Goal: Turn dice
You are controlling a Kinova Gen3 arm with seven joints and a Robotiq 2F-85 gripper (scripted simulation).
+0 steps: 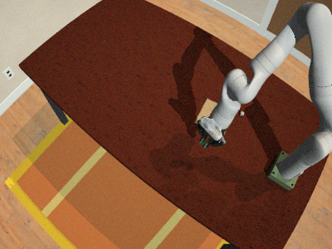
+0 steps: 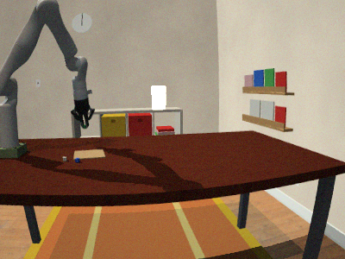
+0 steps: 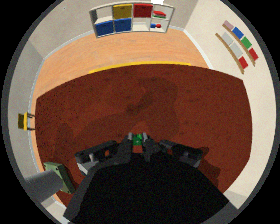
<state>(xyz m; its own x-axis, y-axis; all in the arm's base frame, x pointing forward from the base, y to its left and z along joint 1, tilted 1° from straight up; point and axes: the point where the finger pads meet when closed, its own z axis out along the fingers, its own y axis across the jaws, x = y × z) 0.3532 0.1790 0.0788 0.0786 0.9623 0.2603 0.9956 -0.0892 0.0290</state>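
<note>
My gripper is now 10 mm above the green die. Round my hand: white die 270 mm to the right, 110 mm below, 30 mm behind; tan mat 170 mm to the right, 110 mm below, 60 mm ahead; blue die 290 mm to the right, 110 mm below, 30 mm ahead.
</note>
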